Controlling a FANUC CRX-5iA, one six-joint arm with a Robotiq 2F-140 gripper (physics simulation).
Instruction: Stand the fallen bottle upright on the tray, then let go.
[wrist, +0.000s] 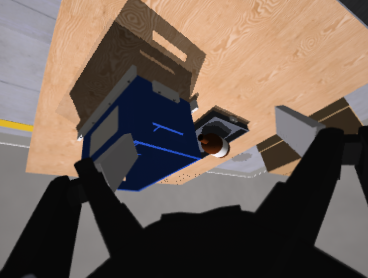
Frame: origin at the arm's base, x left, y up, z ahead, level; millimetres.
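Seen in the pictures: gripper, fingertip midpoint: (201, 133).
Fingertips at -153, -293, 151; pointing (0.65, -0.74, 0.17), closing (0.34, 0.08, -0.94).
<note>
Offsets run from my fingertips to a thing's top centre, as dx, dy, dz. "spot": to the spot under its first point. Level surfaces: height alone.
The brown bottle {+458, -180, +143} (212, 143) looks small right of the middle of the wrist view. It appears to lie on its side, with its dark neck to the left and a white part to the lower right. It overlaps the near edge of the dark tray {spot: +516, -251, +46} (239, 131); its exact contact with the tray is hard to tell. My gripper (201, 133) is wide open, with one finger pad at the left and one at the right. The bottle shows between the pads, some distance beyond them, and nothing is held.
A large dark blue box {+189, -84, +263} (162, 120) with grey fittings stands left of the tray, partly behind the left finger. Its shadow falls on the wooden table {dy -259} (250, 55). A brown box-like object (280, 154) is partly hidden behind the right finger. Grey floor lies beyond the table edge.
</note>
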